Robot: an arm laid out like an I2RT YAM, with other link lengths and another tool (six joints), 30 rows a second.
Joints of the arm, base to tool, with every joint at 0 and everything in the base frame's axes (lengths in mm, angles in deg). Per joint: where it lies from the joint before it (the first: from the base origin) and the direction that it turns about. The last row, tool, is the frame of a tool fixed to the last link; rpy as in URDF.
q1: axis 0 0 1 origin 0 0 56.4
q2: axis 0 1 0 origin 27 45.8 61.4
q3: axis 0 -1 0 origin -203.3 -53 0
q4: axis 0 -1 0 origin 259.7 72.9 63.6
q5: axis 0 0 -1 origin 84.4 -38.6 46.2
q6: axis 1 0 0 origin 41.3 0 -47
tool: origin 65 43 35 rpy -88.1 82.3 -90
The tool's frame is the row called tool.
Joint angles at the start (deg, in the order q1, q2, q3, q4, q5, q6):
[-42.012 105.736 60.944 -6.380 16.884 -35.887]
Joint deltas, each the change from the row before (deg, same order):
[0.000 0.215 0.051 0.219 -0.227 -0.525]
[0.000 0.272 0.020 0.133 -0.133 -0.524]
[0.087 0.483 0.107 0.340 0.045 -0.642]
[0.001 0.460 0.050 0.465 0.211 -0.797]
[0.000 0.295 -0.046 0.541 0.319 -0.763]
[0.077 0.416 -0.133 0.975 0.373 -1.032]
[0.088 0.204 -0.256 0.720 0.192 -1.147]
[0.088 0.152 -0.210 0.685 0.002 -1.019]
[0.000 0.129 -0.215 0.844 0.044 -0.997]
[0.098 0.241 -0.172 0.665 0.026 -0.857]
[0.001 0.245 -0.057 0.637 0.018 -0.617]
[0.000 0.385 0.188 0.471 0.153 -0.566]
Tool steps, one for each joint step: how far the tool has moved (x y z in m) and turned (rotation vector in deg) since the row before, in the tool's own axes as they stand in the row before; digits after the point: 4 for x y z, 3 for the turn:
[-0.0001 0.0009 0.0006 -0.127 -0.212 -0.502]
[0.0006 0.0015 0.0010 -0.175 -0.030 -0.557]
[0.0003 0.0019 0.0017 -0.017 -0.020 -0.717]
[0.0009 0.0012 0.0021 0.185 0.088 -0.785]
[0.0008 0.0006 0.0016 0.358 0.076 -0.708]
[0.0005 0.0012 0.0021 0.532 -0.081 -0.960]
[0.0008 0.0019 0.0011 0.291 -0.114 -1.130]
[0.0002 0.0015 0.0006 0.214 -0.287 -0.976]
[0.0002 0.0005 0.0008 0.396 -0.297 -0.836]
[0.0001 0.0017 0.0009 0.182 -0.221 -0.844]
[0.0000 0.0005 0.0011 0.263 -0.199 -0.509]
[-0.0002 -0.0001 0.0015 0.300 -0.052 -0.481]

